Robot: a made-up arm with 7 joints. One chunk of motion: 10 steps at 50 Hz.
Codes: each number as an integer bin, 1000 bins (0 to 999) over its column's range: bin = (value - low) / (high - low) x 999, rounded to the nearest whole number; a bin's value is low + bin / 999 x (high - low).
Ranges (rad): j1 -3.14..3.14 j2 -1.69..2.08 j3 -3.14..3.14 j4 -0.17..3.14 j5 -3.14..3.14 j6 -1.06..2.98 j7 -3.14..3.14
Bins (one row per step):
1: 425 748 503 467 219 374 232
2: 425 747 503 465 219 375 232
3: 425 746 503 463 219 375 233
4: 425 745 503 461 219 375 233
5: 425 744 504 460 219 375 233
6: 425 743 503 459 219 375 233
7: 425 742 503 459 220 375 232
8: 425 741 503 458 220 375 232
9: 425 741 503 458 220 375 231
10: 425 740 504 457 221 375 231
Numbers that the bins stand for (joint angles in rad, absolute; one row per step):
1: -0.4683 1.1328 0.0220 1.3773 -1.7633 0.4525 -1.6816
2: -0.4683 1.1290 0.0220 1.3707 -1.7633 0.4565 -1.6816
3: -0.4683 1.1252 0.0220 1.3641 -1.7633 0.4565 -1.6753
4: -0.4683 1.1215 0.0220 1.3574 -1.7633 0.4565 -1.6753
5: -0.4683 1.1177 0.0283 1.3541 -1.7633 0.4565 -1.6753
6: -0.4683 1.1139 0.0220 1.3508 -1.7633 0.4565 -1.6753
7: -0.4683 1.1101 0.0220 1.3508 -1.7570 0.4565 -1.6816
8: -0.4683 1.1064 0.0220 1.3475 -1.7570 0.4565 -1.6816
9: -0.4683 1.1064 0.0220 1.3475 -1.7570 0.4565 -1.6879
10: -0.4683 1.1026 0.0283 1.3442 -1.7507 0.4565 -1.6879

